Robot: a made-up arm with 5 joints. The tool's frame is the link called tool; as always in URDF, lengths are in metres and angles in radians. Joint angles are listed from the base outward. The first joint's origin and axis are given. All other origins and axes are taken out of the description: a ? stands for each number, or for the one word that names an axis. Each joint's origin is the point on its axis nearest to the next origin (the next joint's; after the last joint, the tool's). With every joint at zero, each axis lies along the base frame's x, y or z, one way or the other. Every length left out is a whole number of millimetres.
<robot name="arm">
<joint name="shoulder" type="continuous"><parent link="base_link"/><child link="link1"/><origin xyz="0 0 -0.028" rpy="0 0 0"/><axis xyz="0 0 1"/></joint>
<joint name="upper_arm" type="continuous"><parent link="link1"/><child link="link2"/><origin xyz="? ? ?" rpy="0 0 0"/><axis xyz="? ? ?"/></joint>
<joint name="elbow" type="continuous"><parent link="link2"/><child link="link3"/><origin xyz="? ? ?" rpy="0 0 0"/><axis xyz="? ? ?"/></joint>
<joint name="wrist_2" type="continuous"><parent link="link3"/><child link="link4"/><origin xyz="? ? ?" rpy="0 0 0"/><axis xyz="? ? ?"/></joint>
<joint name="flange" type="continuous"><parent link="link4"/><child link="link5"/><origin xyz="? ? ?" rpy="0 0 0"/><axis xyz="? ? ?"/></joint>
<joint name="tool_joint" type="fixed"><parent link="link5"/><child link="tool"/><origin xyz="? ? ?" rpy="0 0 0"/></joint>
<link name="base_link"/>
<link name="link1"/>
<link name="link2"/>
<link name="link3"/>
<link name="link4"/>
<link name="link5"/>
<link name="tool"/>
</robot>
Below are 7 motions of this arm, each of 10 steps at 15 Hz.
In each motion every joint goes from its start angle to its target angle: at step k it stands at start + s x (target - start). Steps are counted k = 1, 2, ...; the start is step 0. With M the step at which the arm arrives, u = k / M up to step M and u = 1 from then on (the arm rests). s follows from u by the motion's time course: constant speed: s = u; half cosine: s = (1 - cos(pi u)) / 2; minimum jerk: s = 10 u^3 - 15 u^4 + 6 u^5.
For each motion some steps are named. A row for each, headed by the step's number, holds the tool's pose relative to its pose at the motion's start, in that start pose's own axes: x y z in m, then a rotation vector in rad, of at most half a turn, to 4 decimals.
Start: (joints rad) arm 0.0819 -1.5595 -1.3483 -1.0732 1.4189
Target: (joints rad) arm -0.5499 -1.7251 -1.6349 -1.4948 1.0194
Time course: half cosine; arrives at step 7
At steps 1, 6, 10:
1: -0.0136 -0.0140 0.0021 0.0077 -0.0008 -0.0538
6: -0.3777 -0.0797 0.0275 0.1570 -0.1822 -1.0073
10: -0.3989 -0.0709 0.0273 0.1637 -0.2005 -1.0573

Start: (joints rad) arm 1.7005 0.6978 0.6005 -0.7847 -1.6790
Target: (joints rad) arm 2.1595 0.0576 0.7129 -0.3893 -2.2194
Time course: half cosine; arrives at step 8
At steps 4, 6, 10:
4: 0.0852 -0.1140 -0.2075 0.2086 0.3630 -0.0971
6: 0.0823 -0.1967 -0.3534 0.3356 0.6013 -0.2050
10: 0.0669 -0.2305 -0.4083 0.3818 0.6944 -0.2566

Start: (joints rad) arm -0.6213 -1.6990 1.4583 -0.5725 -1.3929
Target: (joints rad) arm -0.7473 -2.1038 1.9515 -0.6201 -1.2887
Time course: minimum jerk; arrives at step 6
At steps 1, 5, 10:
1: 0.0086 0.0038 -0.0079 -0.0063 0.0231 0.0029
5: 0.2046 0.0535 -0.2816 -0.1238 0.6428 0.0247
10: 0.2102 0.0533 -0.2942 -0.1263 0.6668 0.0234

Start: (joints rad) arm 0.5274 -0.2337 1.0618 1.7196 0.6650
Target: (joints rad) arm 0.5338 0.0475 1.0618 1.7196 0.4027
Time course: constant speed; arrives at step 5
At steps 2, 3, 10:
2: 0.0011 -0.0389 -0.0010 0.0877 -0.0112 0.1107
3: 0.0049 -0.0580 -0.0023 0.1314 -0.0124 0.1665
10: 0.0186 -0.0944 -0.0069 0.2178 -0.0057 0.2785

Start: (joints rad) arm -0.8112 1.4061 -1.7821 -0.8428 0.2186
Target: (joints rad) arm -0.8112 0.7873 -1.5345 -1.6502 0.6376
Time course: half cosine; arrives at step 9
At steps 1, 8, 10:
1: -0.0114 -0.0142 -0.0005 0.0050 -0.0180 -0.0132
8: -0.4229 -0.2734 -0.1734 0.0454 -0.4314 -0.7362
10: -0.4353 -0.2740 -0.1818 0.0427 -0.4376 -0.7677

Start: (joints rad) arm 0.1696 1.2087 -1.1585 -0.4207 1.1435
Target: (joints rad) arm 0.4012 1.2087 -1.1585 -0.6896 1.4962
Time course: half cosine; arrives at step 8
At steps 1, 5, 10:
1: -0.0120 0.0016 0.0052 -0.0151 -0.0111 -0.0145
5: -0.2064 0.0462 0.0657 -0.2661 -0.1731 -0.2851
10: -0.2872 0.0744 0.0772 -0.3766 -0.2300 -0.4261

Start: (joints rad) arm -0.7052 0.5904 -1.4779 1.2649 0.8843
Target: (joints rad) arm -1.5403 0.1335 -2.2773 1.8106 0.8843
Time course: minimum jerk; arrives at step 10
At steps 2, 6, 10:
2: 0.0343 -0.0521 -0.0222 0.0913 0.0338 0.0448
6: 0.3847 -0.3227 -0.4470 1.0979 0.2960 0.5800
10: 0.5023 -0.2644 -0.6644 1.6280 0.3145 0.8638

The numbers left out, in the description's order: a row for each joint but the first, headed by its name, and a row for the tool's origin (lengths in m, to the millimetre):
upper_arm: xyz 0.296 -0.12 0, axis 0 1 0
elbow: xyz -0.049 0 0.3, axis 0 0 1
wrist_2: xyz -0.087 -0.026 0, axis 0 1 0
flange: xyz 0.2 0 0.246, axis -1 0 0
tool: xyz 0 0.003 0.355

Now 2 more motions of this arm.
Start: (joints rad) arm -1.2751 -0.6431 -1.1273 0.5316 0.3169
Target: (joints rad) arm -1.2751 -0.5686 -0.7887 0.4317 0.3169
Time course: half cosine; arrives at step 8
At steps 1, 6, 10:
1: -0.0022 0.0063 0.0022 -0.0087 -0.0055 0.0085
6: -0.0583 0.1328 0.0334 -0.1826 -0.1185 0.2033
10: -0.0699 0.1533 0.0361 -0.2111 -0.1377 0.2407

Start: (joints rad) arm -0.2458 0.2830 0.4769 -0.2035 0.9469
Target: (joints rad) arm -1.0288 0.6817 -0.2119 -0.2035 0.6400
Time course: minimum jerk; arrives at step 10
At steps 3, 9, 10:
3: 0.0586 -0.0652 -0.0698 0.0641 0.2186 -0.1116
9: -0.0485 -0.3936 -0.6009 0.3980 1.2616 -0.7543
10: -0.0534 -0.3959 -0.6064 0.4012 1.2719 -0.7613

